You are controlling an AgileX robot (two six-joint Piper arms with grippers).
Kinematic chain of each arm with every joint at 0, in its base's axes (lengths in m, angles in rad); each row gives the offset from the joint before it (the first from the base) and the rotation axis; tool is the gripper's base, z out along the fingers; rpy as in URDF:
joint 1: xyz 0 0 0.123 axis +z
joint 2: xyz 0 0 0 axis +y
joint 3: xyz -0.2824 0 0.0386 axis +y
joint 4: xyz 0.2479 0 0.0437 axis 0.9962 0 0.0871
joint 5: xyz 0 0 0 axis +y
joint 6: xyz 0.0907 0 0.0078 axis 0.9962 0 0.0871
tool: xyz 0 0 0 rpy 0 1.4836 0
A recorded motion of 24 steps. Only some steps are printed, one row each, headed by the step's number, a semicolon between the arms.
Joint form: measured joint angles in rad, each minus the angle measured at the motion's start. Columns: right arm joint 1, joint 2, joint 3, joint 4, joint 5, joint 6; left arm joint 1, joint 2, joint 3, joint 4, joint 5, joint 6.
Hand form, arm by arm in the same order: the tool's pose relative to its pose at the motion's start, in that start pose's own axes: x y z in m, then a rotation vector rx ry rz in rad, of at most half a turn. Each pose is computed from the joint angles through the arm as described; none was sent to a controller.
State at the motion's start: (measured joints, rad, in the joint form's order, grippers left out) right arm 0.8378 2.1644 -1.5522 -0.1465 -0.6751 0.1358; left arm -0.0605 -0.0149 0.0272 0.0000 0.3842 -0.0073
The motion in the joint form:
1: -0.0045 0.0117 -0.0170 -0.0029 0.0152 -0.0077; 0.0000 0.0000 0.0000 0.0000 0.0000 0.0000
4: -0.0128 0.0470 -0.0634 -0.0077 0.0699 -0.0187; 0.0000 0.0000 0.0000 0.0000 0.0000 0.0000
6: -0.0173 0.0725 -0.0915 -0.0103 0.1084 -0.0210; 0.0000 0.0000 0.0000 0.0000 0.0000 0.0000
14: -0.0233 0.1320 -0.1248 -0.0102 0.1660 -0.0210; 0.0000 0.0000 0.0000 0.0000 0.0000 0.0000
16: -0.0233 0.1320 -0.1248 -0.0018 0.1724 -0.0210; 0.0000 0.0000 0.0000 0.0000 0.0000 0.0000
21: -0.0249 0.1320 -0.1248 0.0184 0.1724 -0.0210; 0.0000 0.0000 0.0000 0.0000 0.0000 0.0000
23: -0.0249 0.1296 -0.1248 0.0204 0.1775 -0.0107; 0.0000 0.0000 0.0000 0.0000 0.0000 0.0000
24: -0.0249 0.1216 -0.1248 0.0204 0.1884 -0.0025; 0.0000 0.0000 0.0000 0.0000 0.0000 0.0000
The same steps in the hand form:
1: 0.0023 -0.0026 0.0027 0.0046 0.0100 -0.0111; 0.0000 0.0000 0.0000 0.0000 0.0000 0.0000
4: 0.0117 -0.0082 0.0099 0.0169 0.0537 -0.0278; 0.0000 0.0000 0.0000 0.0000 0.0000 0.0000
6: 0.0202 -0.0115 0.0140 0.0248 0.0895 -0.0328; 0.0000 0.0000 0.0000 0.0000 0.0000 0.0000
14: 0.0472 -0.0166 0.0186 0.0384 0.1727 -0.0302; 0.0000 0.0000 0.0000 0.0000 0.0000 0.0000
16: 0.0477 -0.0170 0.0185 0.0439 0.1784 -0.0231; 0.0000 0.0000 0.0000 0.0000 0.0000 0.0000
21: 0.0476 -0.0188 0.0183 0.0567 0.1768 -0.0065; 0.0000 0.0000 0.0000 0.0000 0.0000 0.0000
23: 0.0467 -0.0189 0.0183 0.0593 0.1790 0.0054; 0.0000 0.0000 0.0000 0.0000 0.0000 0.0000
24: 0.0434 -0.0189 0.0181 0.0612 0.1816 0.0130; 0.0000 0.0000 0.0000 0.0000 0.0000 0.0000

